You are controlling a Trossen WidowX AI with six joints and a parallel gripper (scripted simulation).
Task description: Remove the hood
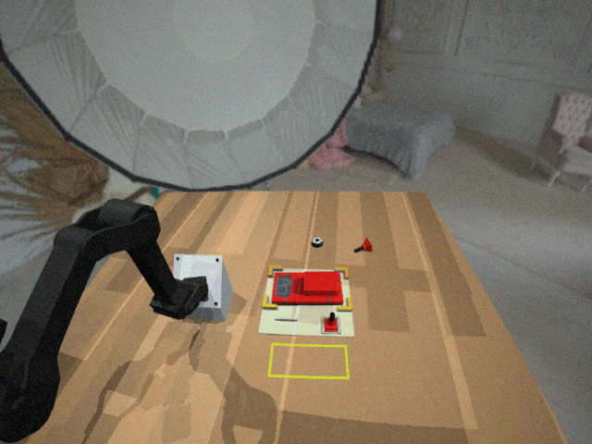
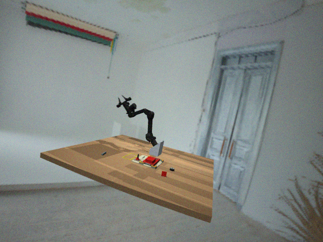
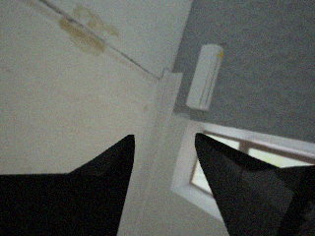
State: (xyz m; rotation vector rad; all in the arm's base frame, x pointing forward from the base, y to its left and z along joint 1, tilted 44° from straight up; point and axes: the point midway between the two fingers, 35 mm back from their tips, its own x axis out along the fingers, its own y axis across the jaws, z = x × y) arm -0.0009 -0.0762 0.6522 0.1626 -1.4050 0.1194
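Now: gripper tip 570 mm to the right of the red hood, 500 mm above it and 380 mm short of it. The rest, counted from my gripper tip: black wheel: 780 mm to the left, 530 mm below, 390 mm ahead.
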